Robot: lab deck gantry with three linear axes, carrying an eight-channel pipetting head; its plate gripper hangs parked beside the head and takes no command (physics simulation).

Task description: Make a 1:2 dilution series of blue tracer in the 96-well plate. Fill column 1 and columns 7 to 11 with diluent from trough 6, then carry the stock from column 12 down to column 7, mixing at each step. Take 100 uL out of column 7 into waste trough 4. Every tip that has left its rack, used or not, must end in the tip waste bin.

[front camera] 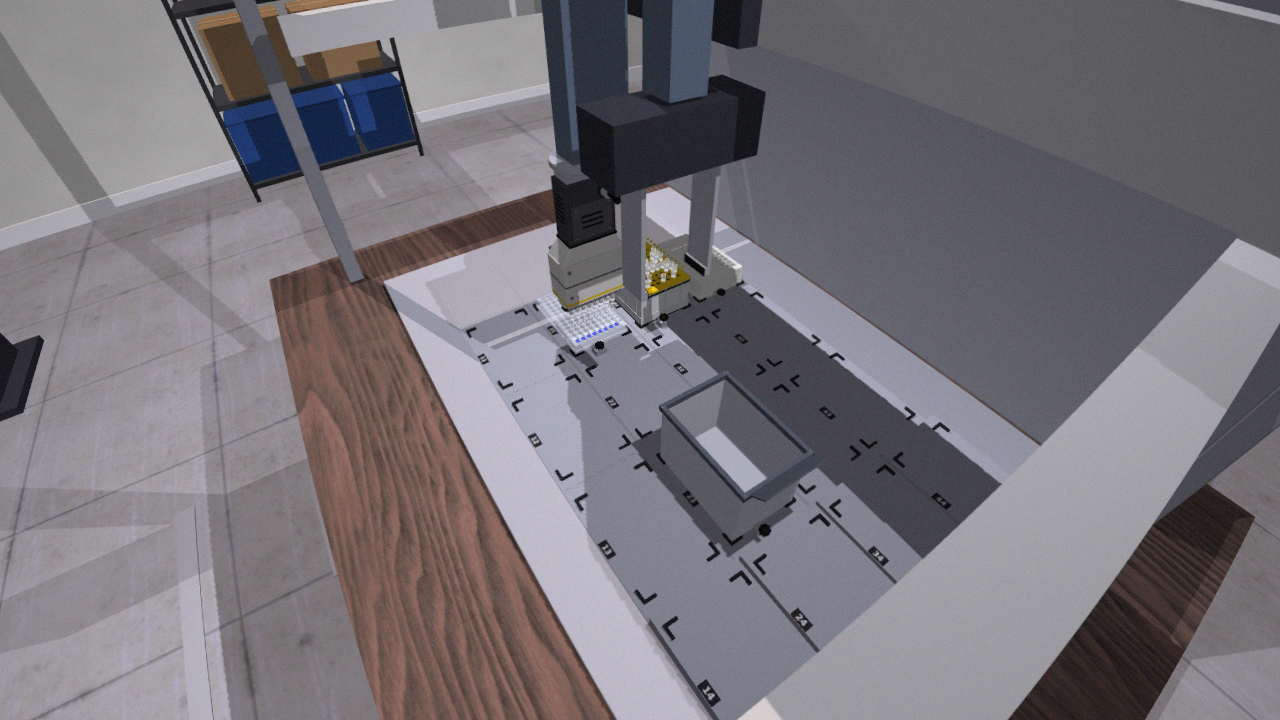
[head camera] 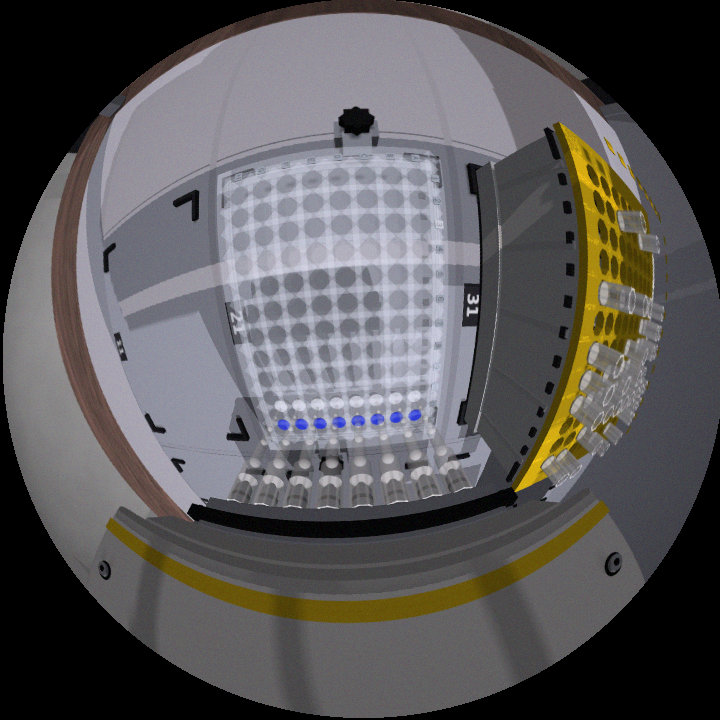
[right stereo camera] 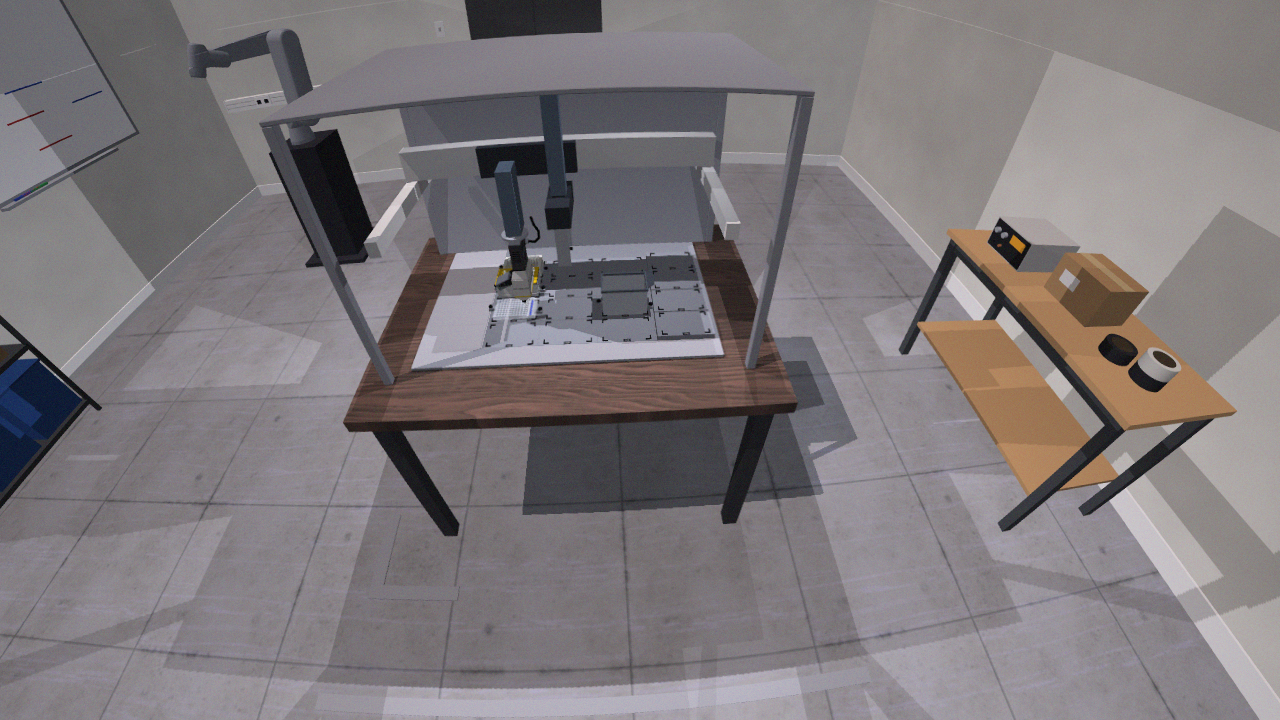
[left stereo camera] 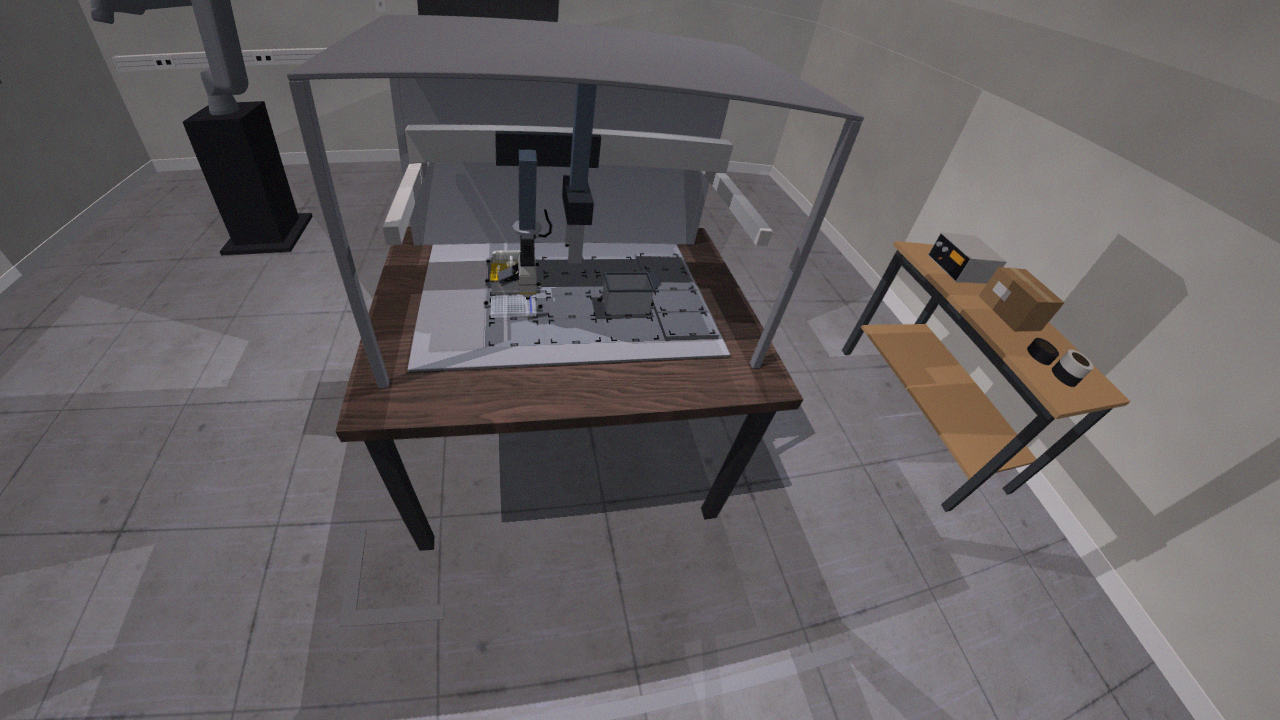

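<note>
The 96-well plate has blue liquid in column 12; pale discs show in column 11. The pipetting head is low over the plate. Eight clear tips hang from it at the column 12 end; I cannot tell whether their ends are in wells. The yellow tip rack stands beside the plate, partly emptied. The pale troughs are behind it, mostly hidden. The grey tip waste bin stands apart. My parked gripper is open, its paddles around part of the rack's view.
A wooden table carries the deck under a canopy on posts. Black knobs stand at the plate's ends. A side bench with boxes stands to the right.
</note>
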